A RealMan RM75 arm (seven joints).
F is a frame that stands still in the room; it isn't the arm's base.
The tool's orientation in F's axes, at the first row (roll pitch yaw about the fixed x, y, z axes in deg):
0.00, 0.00, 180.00
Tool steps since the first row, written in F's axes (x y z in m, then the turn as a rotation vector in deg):
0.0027, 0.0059, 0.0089, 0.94, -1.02, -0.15
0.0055, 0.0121, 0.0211, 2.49, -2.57, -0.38
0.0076, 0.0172, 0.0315, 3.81, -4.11, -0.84
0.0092, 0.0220, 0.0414, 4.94, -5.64, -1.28
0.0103, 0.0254, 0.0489, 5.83, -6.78, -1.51
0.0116, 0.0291, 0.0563, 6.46, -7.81, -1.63
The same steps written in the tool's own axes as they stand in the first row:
-0.0027, -0.0059, 0.0089, -0.94, 1.02, -0.15
-0.0055, -0.0121, 0.0211, -2.49, 2.57, -0.38
-0.0076, -0.0172, 0.0315, -3.81, 4.11, -0.84
-0.0092, -0.0220, 0.0414, -4.94, 5.64, -1.28
-0.0103, -0.0254, 0.0489, -5.83, 6.78, -1.51
-0.0116, -0.0291, 0.0563, -6.46, 7.81, -1.63

